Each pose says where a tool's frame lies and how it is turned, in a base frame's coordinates. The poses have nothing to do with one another.
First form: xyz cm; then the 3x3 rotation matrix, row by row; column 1 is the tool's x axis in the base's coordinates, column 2 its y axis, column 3 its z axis. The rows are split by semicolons.
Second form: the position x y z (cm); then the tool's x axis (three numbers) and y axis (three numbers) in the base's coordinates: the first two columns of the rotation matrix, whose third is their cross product. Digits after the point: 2 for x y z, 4 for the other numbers. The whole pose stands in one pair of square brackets.
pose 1, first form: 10.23, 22.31, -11.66; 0.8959, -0.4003, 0.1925; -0.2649, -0.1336, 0.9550; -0.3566, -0.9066, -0.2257
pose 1, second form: [10.23, 22.31, -11.66, 0.8959, -0.2649, -0.3566, -0.4003, -0.1336, -0.9066]
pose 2, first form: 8.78, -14.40, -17.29; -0.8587, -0.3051, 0.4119; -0.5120, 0.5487, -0.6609; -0.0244, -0.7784, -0.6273
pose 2, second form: [8.78, -14.40, -17.29, -0.8587, -0.5120, -0.0244, -0.3051, 0.5487, -0.7784]
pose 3, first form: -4.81, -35.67, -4.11; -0.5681, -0.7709, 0.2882; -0.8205, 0.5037, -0.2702; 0.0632, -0.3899, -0.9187
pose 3, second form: [-4.81, -35.67, -4.11, -0.5681, -0.8205, 0.0632, -0.7709, 0.5037, -0.3899]
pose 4, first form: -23.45, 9.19, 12.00; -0.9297, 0.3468, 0.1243; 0.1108, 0.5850, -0.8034; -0.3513, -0.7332, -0.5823
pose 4, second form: [-23.45, 9.19, 12.00, -0.9297, 0.1108, -0.3513, 0.3468, 0.5850, -0.7332]
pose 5, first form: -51.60, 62.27, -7.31; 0.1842, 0.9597, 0.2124; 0.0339, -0.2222, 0.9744; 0.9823, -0.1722, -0.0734
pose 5, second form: [-51.60, 62.27, -7.31, 0.1842, 0.0339, 0.9823, 0.9597, -0.2222, -0.1722]
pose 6, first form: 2.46, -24.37, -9.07; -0.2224, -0.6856, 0.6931; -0.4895, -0.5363, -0.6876; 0.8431, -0.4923, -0.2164
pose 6, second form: [2.46, -24.37, -9.07, -0.2224, -0.4895, 0.8431, -0.6856, -0.5363, -0.4923]
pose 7, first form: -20.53, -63.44, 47.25; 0.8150, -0.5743, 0.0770; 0.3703, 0.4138, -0.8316; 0.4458, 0.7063, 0.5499
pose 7, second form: [-20.53, -63.44, 47.25, 0.8150, 0.3703, 0.4458, -0.5743, 0.4138, 0.7063]
